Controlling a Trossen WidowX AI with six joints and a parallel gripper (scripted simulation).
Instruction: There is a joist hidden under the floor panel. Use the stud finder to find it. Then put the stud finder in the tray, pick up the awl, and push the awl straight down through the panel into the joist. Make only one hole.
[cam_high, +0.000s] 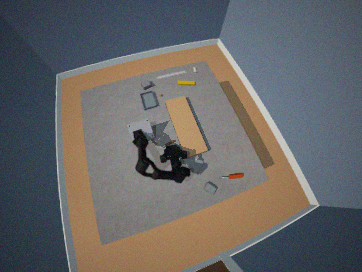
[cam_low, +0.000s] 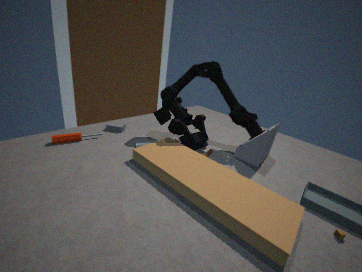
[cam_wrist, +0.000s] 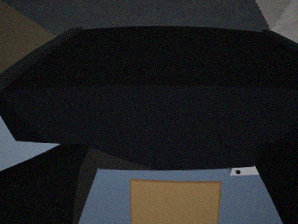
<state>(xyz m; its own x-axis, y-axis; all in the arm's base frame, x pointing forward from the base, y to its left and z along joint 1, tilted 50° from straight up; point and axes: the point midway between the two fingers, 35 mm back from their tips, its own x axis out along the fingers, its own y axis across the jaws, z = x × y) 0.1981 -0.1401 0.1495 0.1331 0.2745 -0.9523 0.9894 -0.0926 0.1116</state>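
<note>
The black stud finder is 2 cm behind my gripper tip and 1 cm below it. The rest, counted from my gripper tip: tray (5 cm behind, 49 cm to the left, 5 cm below); then awl (3 cm behind, 5 cm to the left, 6 cm below); then small grey block (16 cm ahead, 37 cm to the right, 5 cm below).
</note>
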